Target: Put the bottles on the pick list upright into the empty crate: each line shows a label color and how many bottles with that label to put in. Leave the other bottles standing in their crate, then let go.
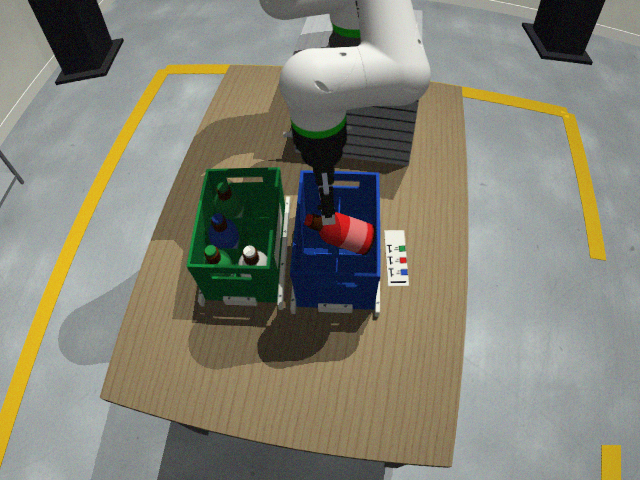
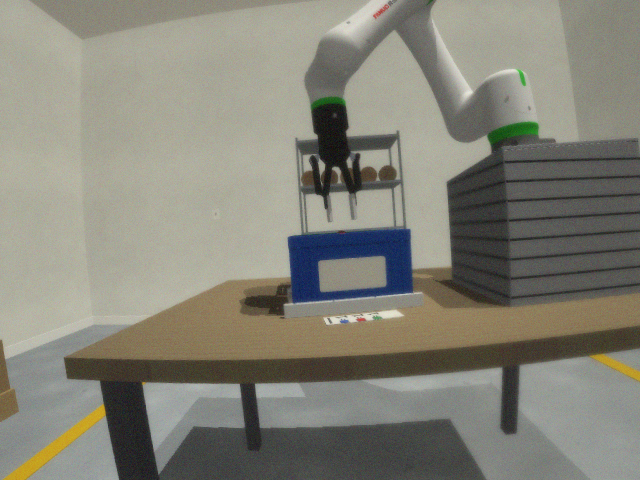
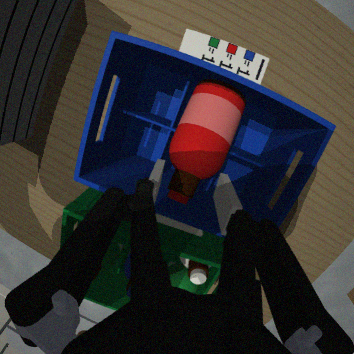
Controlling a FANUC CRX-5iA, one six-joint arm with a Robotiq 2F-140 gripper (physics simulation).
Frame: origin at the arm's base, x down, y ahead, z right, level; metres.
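Seen in the pictures: gripper, between the fingertips: (image 1: 327, 210) (image 2: 342, 220) (image 3: 189, 178); arm's base, origin of its link: (image 1: 357, 42).
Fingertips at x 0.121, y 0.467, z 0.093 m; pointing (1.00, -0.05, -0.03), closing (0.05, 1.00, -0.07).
Note:
Offsets run from my fingertips to a thing's top centre. "spot": to the spot under its first point. Level surfaces: height alone.
The pick list {dx +0.205, dy +0.006, dz -0.170 m} (image 1: 395, 239) (image 2: 361, 317) (image 3: 192, 45) shows one green, one red and one blue. A red-labelled bottle {dx +0.025, dy +0.004, dz -0.022 m} (image 1: 351, 233) (image 3: 207, 125) lies tilted across the blue crate (image 1: 311, 290) (image 2: 305, 273) (image 3: 94, 105), its base toward the list side and its neck toward the green crate. My gripper (image 1: 327, 218) (image 2: 341, 220) (image 3: 189, 178) is partly open and empty, just above the blue crate and over the bottle's neck end. In the green crate {dx +0.031, dy -0.020, dz +0.210 m} (image 1: 235, 289) stand a blue bottle {dx +0.043, dy -0.021, dz +0.254 m} (image 1: 224, 235), two green-capped bottles, one at the back {spot: dx +0.052, dy -0.100, dz +0.247 m} (image 1: 224, 192) and one at the front {spot: dx +0.047, dy +0.077, dz +0.256 m} (image 1: 212, 255), and a white-capped bottle {dx +0.043, dy +0.069, dz +0.172 m} (image 1: 251, 256) (image 3: 198, 276).
The two crates stand side by side on the wooden table {dx +0.206 m} (image 1: 289, 403) (image 2: 232, 341), with low white rails at their bases. The grey ribbed robot pedestal (image 1: 382, 134) (image 2: 568, 222) (image 3: 30, 75) stands behind them. A shelf rack (image 2: 379, 141) is in the background. Dividers show inside the blue crate.

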